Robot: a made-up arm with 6 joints. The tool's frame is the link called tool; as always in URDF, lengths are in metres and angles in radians.
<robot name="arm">
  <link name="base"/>
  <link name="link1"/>
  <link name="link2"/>
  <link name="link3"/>
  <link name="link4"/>
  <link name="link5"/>
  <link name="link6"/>
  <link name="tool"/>
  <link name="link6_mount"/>
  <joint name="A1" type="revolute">
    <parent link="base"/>
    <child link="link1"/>
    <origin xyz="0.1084 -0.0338 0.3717" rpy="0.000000 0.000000 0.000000"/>
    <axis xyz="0 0 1"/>
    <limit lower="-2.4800" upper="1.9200"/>
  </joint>
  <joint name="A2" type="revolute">
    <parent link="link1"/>
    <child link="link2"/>
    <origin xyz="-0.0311 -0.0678 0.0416" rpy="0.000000 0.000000 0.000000"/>
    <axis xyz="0 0 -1"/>
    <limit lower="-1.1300" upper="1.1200"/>
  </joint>
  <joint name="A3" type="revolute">
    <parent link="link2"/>
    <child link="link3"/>
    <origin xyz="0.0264 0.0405 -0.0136" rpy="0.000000 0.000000 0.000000"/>
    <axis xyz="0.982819 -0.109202 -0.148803"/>
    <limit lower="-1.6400" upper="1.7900"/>
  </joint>
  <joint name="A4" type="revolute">
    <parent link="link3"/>
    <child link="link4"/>
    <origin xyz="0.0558 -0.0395 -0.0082" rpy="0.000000 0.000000 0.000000"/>
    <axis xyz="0 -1 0"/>
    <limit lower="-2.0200" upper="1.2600"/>
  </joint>
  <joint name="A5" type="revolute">
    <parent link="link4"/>
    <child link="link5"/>
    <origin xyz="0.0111 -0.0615 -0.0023" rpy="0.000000 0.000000 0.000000"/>
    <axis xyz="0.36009 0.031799 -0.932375"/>
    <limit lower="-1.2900" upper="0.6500"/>
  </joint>
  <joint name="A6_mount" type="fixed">
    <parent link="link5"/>
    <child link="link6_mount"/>
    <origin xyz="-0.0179 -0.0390 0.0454" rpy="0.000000 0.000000 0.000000"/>
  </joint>
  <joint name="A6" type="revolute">
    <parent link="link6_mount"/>
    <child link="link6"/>
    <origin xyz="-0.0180 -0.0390 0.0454" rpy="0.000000 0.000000 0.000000"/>
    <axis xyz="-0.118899 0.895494 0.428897"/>
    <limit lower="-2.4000" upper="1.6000"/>
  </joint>
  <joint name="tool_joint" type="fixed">
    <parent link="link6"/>
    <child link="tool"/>
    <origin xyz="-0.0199 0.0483 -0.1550" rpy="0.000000 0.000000 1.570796"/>
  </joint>
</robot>
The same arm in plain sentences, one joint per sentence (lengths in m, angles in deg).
The arm has six revolute joints in a row. What follows holds with every joint at zero, and every direction is one of the base frame's. The first joint lies 0.1084 m along +x and 0.0338 m along -y and 0.3717 m along +z from the base frame's origin and turns about +z, from -142.09 to 110.01 deg. The second joint lies 0.0311 m along -x and 0.0678 m along -y and 0.0416 m along +z from the first joint and turns about -z, from -64.74 to 64.17 deg. The third joint lies 0.0264 m along +x and 0.0405 m along +y and 0.0136 m along -z from the second joint and turns about the direction (0.982819, -0.109202, -0.148803), from -93.97 to 102.56 deg. The fourth joint lies 0.0558 m along +x and 0.0395 m along -y and 0.0082 m along -z from the third joint and turns about -y, from -115.74 to 72.19 deg. The fifth joint lies 0.0111 m along +x and 0.0615 m along -y and 0.0023 m along -z from the fourth joint and turns about the direction (0.36009, 0.031799, -0.932375), from -73.91 to 37.24 deg. The sixth joint lies 0.0359 m along -x and 0.078 m along -y and 0.0908 m along +z from the fifth joint and turns about the direction (-0.118899, 0.895494, 0.428897), from -137.51 to 91.67 deg. The tool frame, which is the frame that the pose is given for, lies 0.0199 m along -x and 0.0483 m along +y and 0.155 m along -z from the sixth joint; its axes are the base frame's turned by roll 0, pitch 0 and yaw 90 deg (as in URDF: about the fixed x, then y, then z).
